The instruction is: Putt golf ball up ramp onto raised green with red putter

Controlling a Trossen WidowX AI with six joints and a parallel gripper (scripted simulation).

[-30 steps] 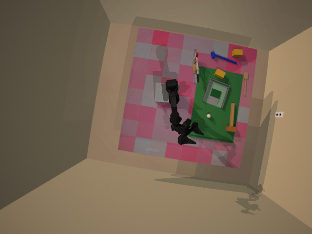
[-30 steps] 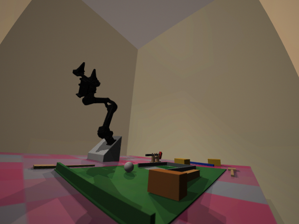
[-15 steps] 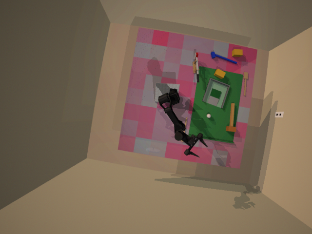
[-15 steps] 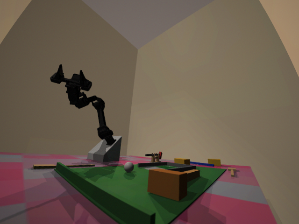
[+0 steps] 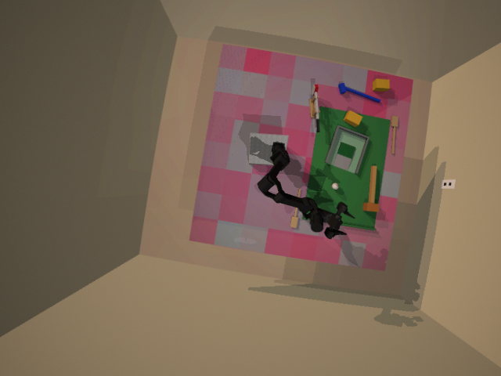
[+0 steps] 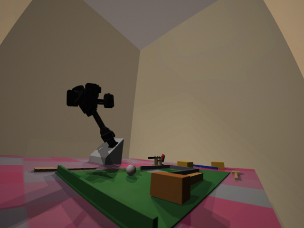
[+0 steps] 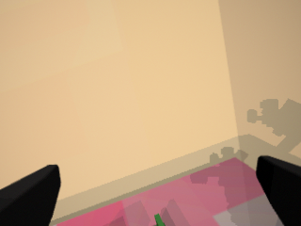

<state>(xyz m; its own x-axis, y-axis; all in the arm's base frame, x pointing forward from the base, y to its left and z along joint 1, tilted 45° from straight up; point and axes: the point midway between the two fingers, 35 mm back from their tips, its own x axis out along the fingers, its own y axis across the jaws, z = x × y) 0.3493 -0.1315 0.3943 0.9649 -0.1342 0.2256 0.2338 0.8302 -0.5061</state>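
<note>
Now: the red putter 67 cm to the left of my gripper tip, 25 cm below it and 18 cm behind it. Round my gripper tip: green mat: 33 cm to the left, 30 cm below, 9 cm ahead; grey frame: 46 cm to the left, 30 cm below, 6 cm ahead; white golf ball: 28 cm below, 21 cm to the left, 1 cm ahead.
</note>
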